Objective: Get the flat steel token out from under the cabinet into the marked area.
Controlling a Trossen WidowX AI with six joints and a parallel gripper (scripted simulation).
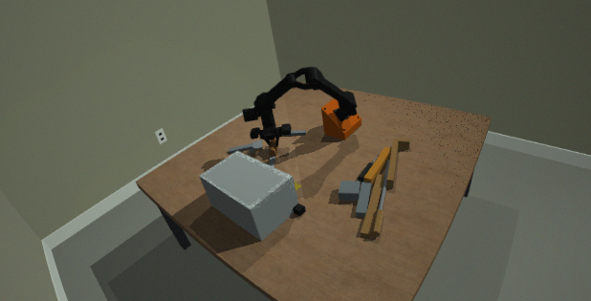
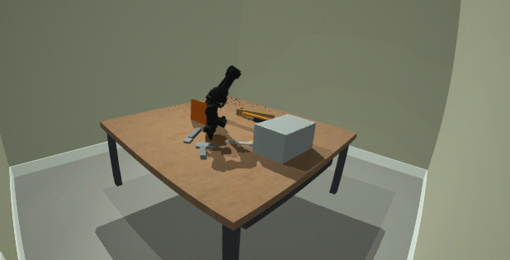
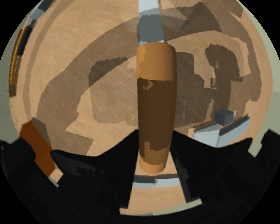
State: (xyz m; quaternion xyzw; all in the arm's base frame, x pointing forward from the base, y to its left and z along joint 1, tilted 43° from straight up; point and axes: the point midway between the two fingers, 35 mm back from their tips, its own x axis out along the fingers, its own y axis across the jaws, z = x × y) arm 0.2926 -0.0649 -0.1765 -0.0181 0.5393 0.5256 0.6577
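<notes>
My gripper tip is now 70 mm short of the grey t-piece and 110 mm to the left of it. From my gripper tip the other things lie so: grey block: 40 mm ahead, 490 mm to the left, 10 mm above; then wooden stick: 30 mm ahead, 590 mm to the left; then orange bar: 150 mm behind, 490 mm to the left, 10 mm above.
</notes>
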